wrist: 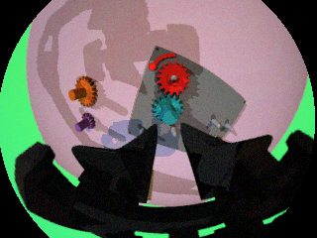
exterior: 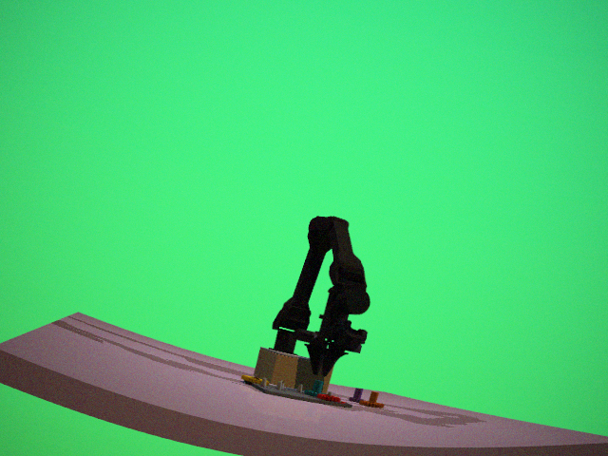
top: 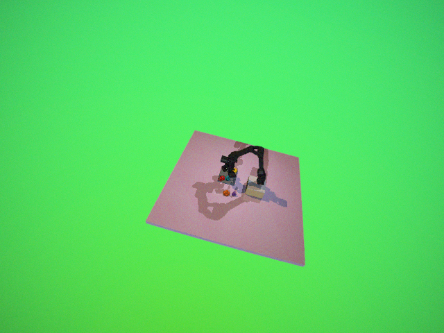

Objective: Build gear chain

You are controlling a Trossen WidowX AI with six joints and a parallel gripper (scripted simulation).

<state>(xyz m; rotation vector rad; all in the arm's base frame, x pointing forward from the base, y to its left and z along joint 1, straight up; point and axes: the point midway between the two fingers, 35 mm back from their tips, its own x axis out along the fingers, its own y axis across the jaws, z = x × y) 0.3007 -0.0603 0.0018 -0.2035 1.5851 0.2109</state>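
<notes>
My gripper tip is now 10 mm short of the teal gear and 40 mm above it. Round my gripper tip: red arrow (80 mm ahead, 30 mm to the left, 50 mm below); red gear (60 mm ahead, 50 mm below); grey board (50 mm to the right, 50 mm below).
</notes>
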